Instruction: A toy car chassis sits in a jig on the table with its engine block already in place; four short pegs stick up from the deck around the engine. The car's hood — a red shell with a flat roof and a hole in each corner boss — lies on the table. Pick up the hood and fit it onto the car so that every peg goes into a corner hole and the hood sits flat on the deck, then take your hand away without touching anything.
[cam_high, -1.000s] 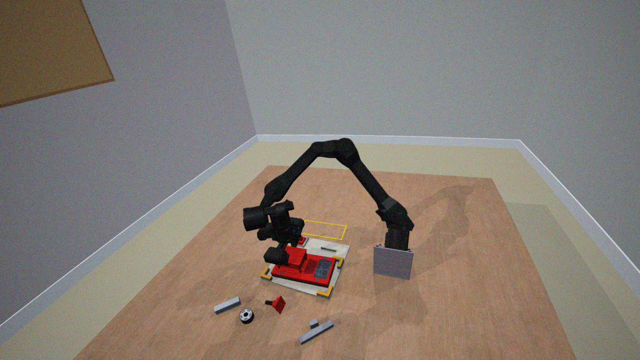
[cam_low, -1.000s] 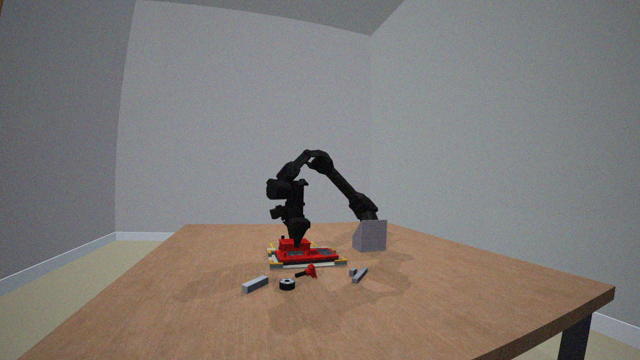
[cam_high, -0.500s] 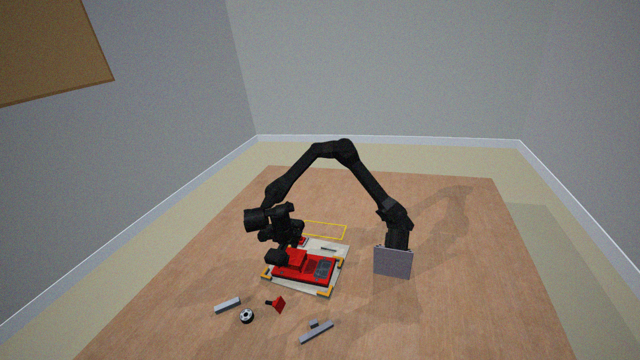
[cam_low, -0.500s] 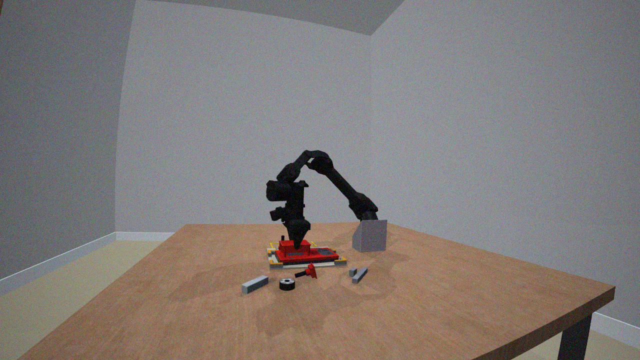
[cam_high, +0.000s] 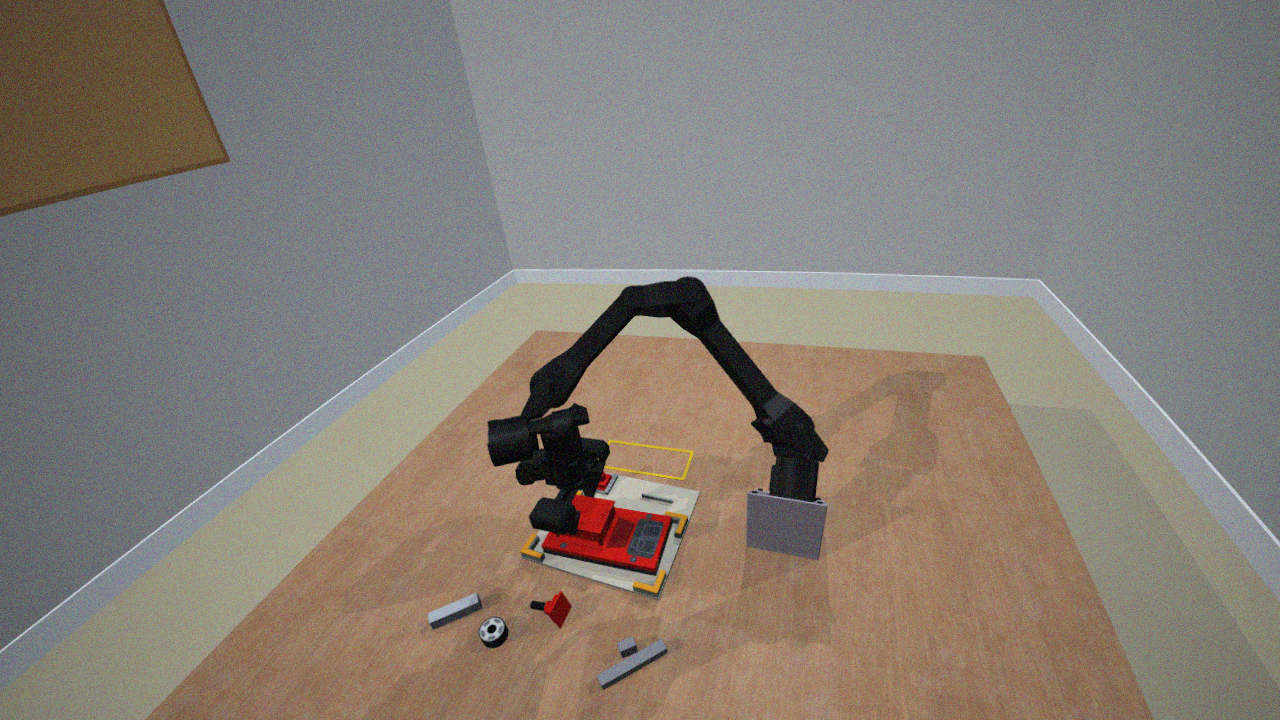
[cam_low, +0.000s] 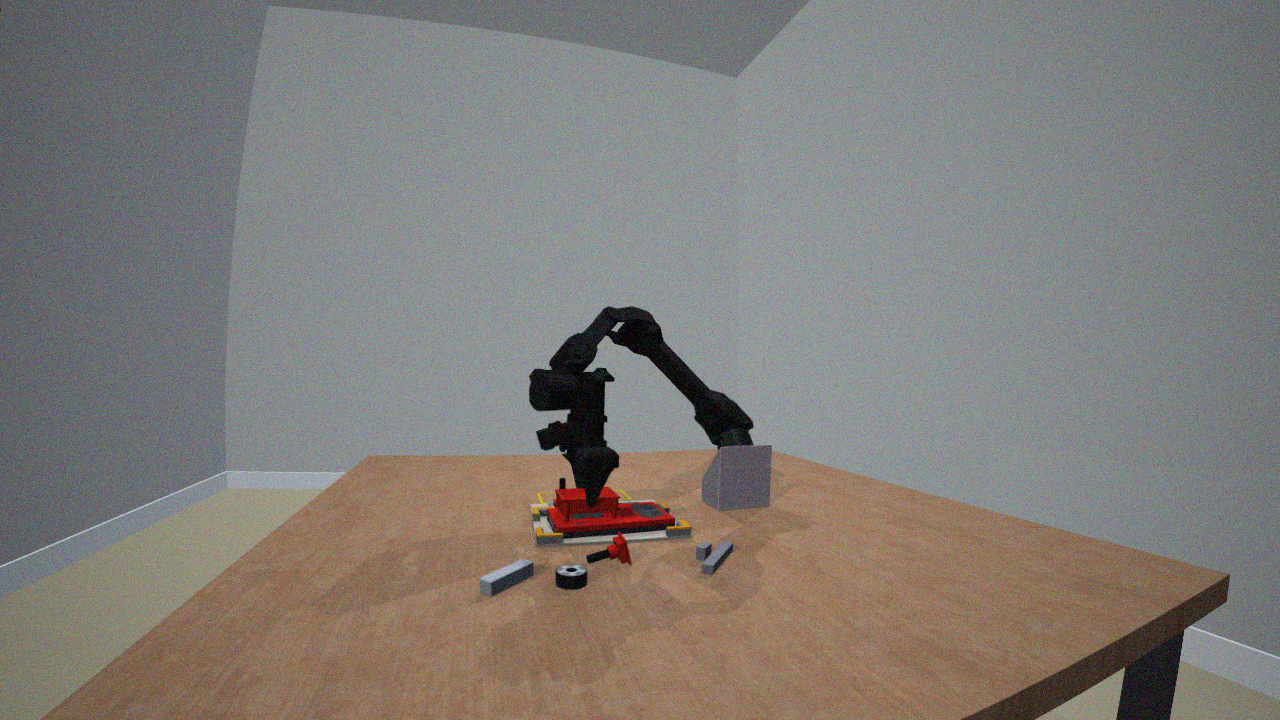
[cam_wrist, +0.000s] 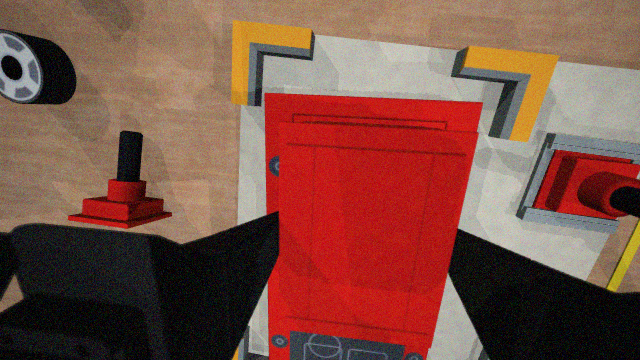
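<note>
Right now my gripper tip is right at the red hood. The rest, counted from my gripper tip: grey engine block (30 mm below); black wheel (210 mm to the left, 40 mm below, 30 mm ahead).
</note>
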